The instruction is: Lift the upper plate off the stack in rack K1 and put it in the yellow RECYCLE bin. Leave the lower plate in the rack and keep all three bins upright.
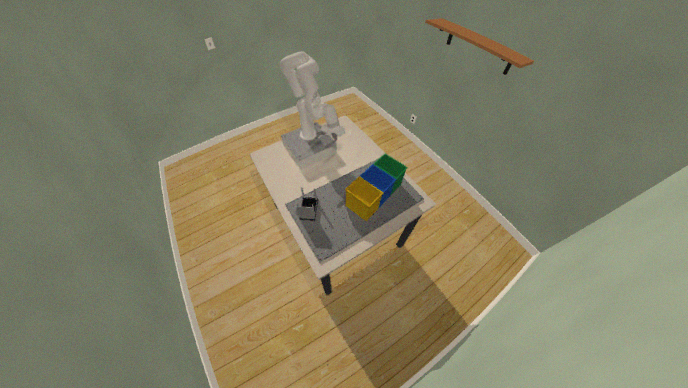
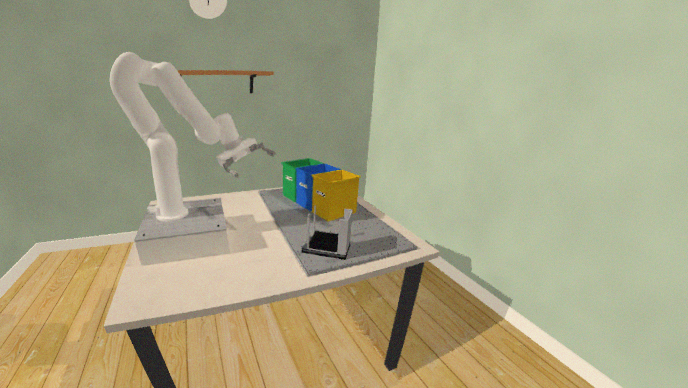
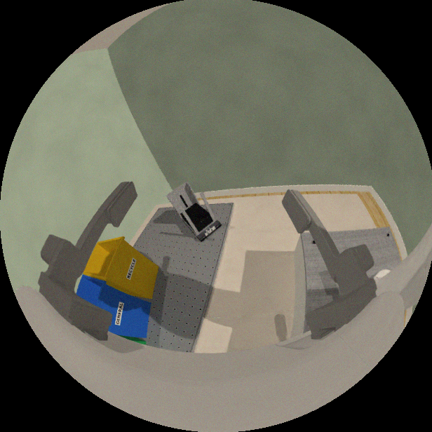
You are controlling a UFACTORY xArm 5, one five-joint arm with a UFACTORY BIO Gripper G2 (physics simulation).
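Places are measured from the arm's base along level axes (x right, y ahead, z up), in centimetres.
Pixels of known places: hand at its tool point: (image 1: 319,143) (image 2: 253,163); arm's base at its link origin: (image 1: 308,134) (image 2: 172,214).
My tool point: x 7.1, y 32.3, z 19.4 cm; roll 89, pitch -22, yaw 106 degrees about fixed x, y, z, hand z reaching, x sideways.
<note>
Ahead of a thing's pixels: the offset from my tool point to its top centre. "pt": to the spot under its first point. Level surfaces: height alone.
Rack K1 {dx +21.7, dy +21.0, dz -13.0 cm} (image 1: 307,213) (image 2: 344,234) (image 3: 179,199) stands on the grey perforated board, with a grey upright panel and thin posts. A black square surface {pt dx +19.5, dy +19.9, dz -23.5 cm} (image 1: 310,202) (image 2: 324,241) (image 3: 199,216) lies low inside it; the upper and lower plates cannot be told apart. The yellow RECYCLE bin {dx -7.1, dy +37.9, dz -10.0 cm} (image 1: 362,201) (image 2: 336,199) (image 3: 144,275) stands upright, with the blue GENERAL bin {dx -19.9, dy +34.5, dz -10.0 cm} (image 1: 378,178) (image 2: 305,193) (image 3: 132,320) and the green bin {dx -32.7, dy +31.0, dz -10.0 cm} (image 1: 391,164) (image 2: 289,188) (image 3: 135,341) upright in a row beside it. My gripper (image 2: 255,164) (image 3: 210,206) is wide open and empty, high above the table and away from the rack.
The arm's base plate (image 1: 295,142) (image 2: 182,229) (image 3: 345,240) is at the back of the table {dz -29.2 cm} (image 2: 210,290). The three bins stand close together on the perforated board {dz -27.9 cm} (image 1: 345,227) (image 2: 370,231) (image 3: 172,260). A wooden shelf (image 1: 480,42) (image 2: 225,73) is on the wall.
</note>
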